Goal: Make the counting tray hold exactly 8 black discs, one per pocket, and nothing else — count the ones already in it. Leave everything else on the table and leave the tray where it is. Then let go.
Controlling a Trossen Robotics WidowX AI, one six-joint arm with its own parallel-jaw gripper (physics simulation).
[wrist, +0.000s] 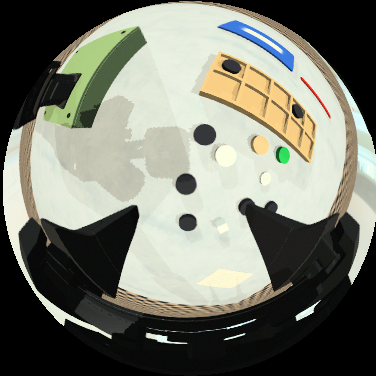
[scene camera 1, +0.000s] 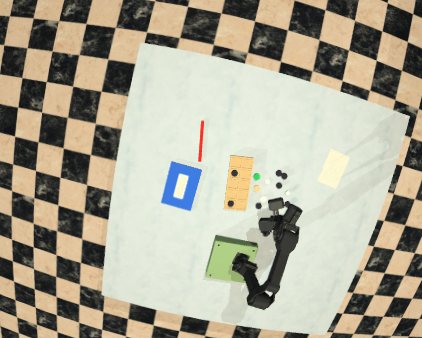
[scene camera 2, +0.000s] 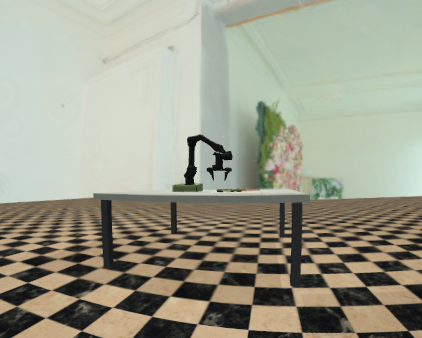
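The tan counting tray (scene camera 1: 239, 192) (wrist: 254, 95) has two rows of pockets. Two black discs sit in its left row in scene camera 1: one disc (scene camera 1: 230, 203) (wrist: 231, 66) in the end pocket nearest the robot base, another (scene camera 1: 234, 173) (wrist: 297, 111) towards the other end. Several loose black discs lie on the table, including one (scene camera 1: 258, 205) (wrist: 204, 134) near the tray, one (wrist: 186, 184) and one (wrist: 187, 222) in the wrist view, and a pair (scene camera 1: 281, 174) close together. My gripper (scene camera 1: 270, 215) (scene camera 2: 219, 179) (wrist: 192, 210) is open and empty above the table; its right finger hides part of the disc area.
Among the loose discs lie a green disc (scene camera 1: 256, 176) (wrist: 283, 155), a tan disc (scene camera 1: 256, 188) (wrist: 260, 145), a large white disc (scene camera 1: 263, 199) (wrist: 225, 155) and small white pieces. A blue rectangle (scene camera 1: 170, 186), red bar (scene camera 1: 201, 141), cream sheet (scene camera 1: 333, 168) and green base (scene camera 1: 220, 260) are farther out.
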